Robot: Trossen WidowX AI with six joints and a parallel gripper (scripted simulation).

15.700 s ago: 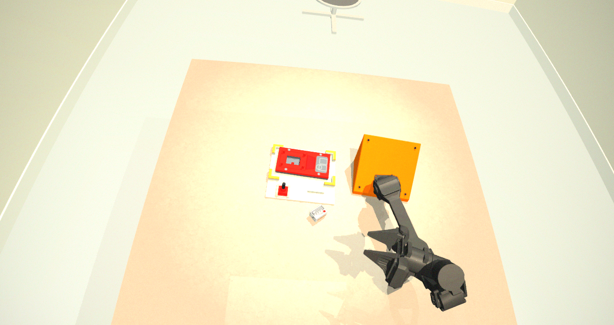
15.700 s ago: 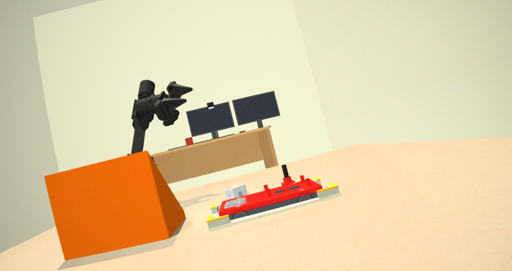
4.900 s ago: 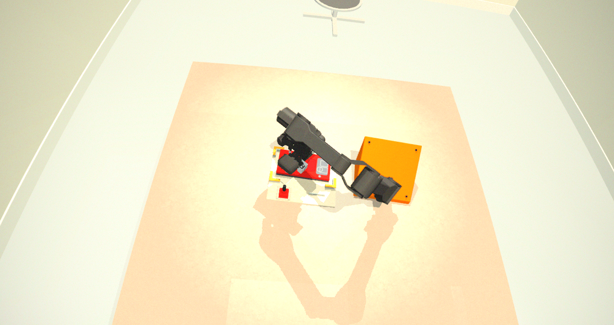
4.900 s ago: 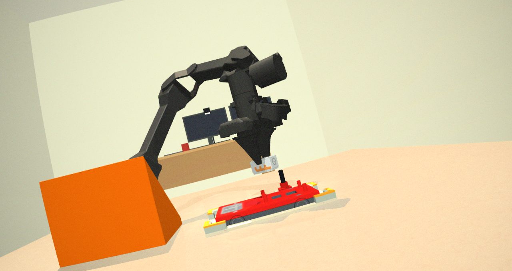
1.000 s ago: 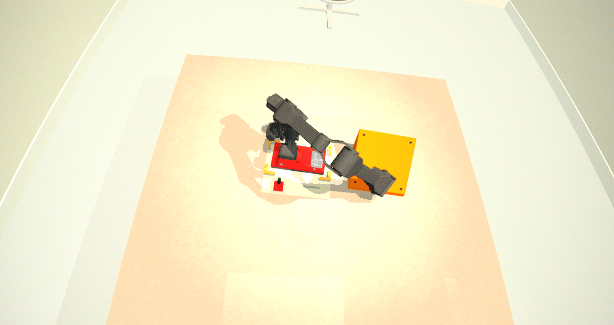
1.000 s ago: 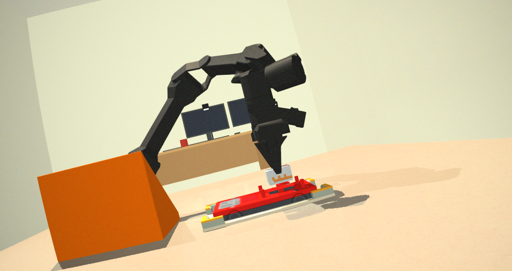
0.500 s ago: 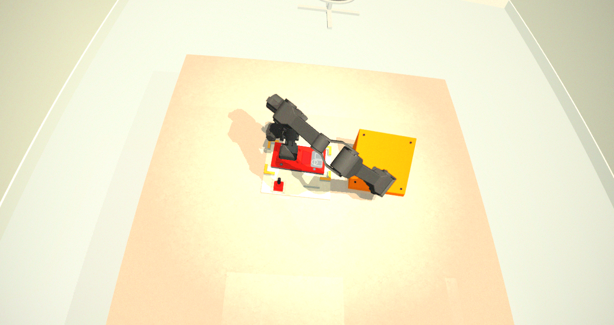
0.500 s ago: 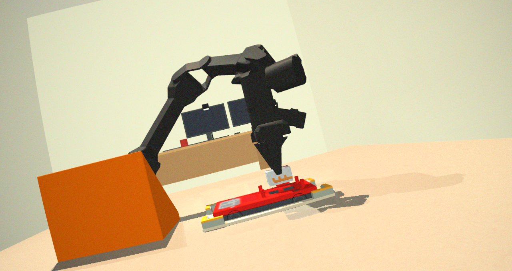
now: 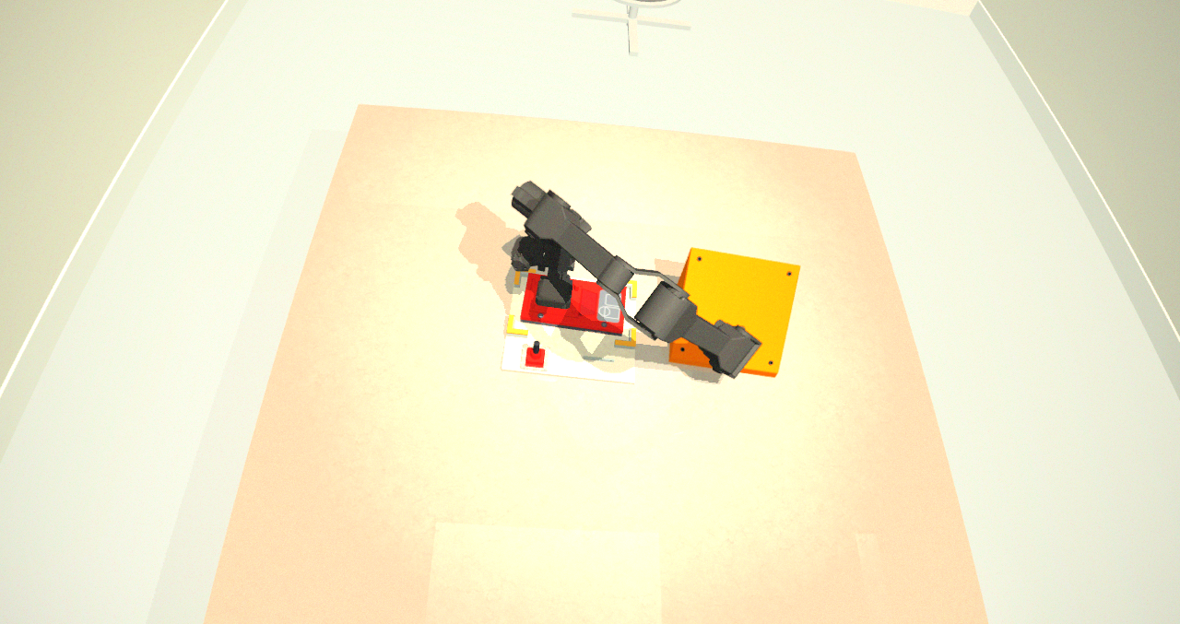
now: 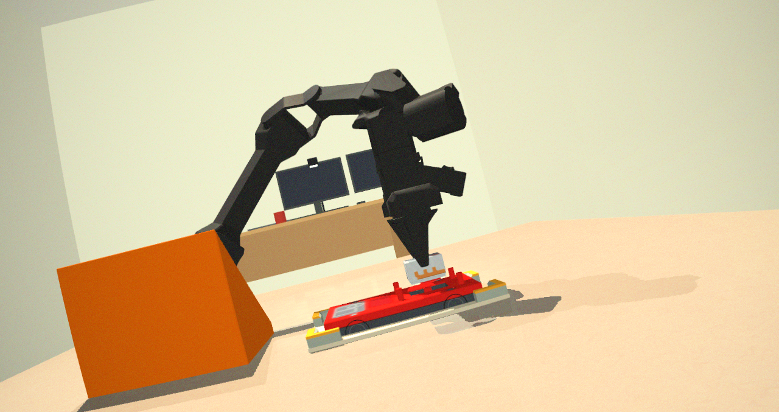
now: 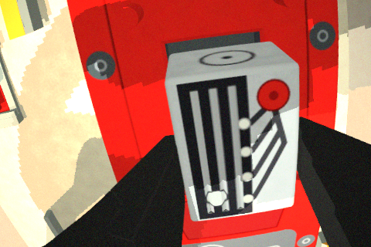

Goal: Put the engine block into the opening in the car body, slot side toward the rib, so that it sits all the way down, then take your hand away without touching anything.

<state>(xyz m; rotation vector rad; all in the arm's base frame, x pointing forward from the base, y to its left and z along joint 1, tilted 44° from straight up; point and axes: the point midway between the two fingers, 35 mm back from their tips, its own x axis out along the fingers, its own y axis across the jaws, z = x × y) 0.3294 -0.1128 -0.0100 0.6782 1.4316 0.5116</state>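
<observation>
The engine block lies 10 mm below my gripper tip.
</observation>
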